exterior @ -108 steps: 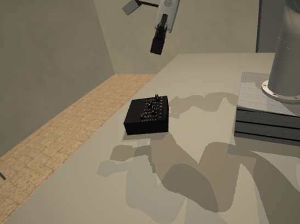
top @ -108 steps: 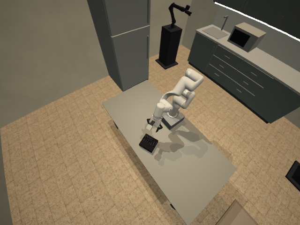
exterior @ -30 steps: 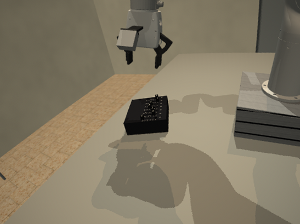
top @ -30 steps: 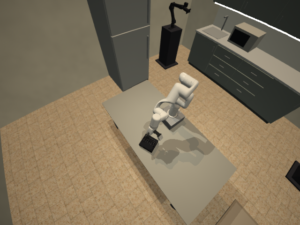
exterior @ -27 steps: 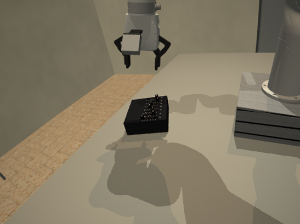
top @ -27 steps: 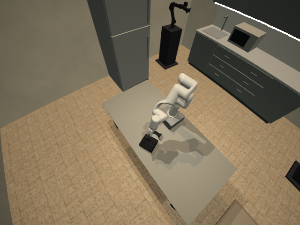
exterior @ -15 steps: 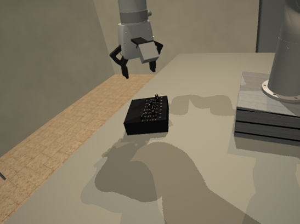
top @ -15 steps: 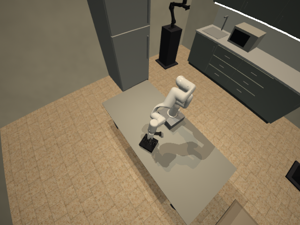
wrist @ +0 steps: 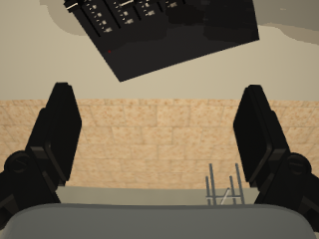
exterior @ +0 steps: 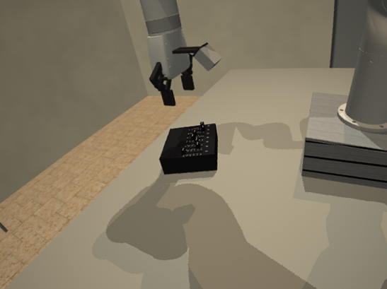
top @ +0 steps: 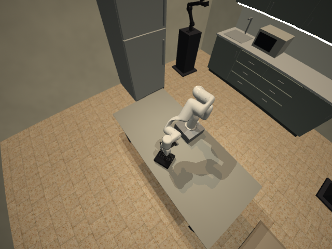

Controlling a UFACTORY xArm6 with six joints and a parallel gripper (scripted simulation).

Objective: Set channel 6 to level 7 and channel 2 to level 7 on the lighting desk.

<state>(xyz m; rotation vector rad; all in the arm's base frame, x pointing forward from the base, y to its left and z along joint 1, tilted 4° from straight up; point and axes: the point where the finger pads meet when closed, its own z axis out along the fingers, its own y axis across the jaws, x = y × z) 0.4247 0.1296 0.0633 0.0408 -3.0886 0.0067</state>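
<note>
Now: hand 130 mm above the channel 2 fader cap, 40 mm past it and 20 mm to the right of it. Round my hand: channel 6 fader cap 130 mm below, 60 mm to the right, 10 mm behind; channel 1 fader cap 130 mm below, 60 mm to the left, 20 mm behind.
</note>
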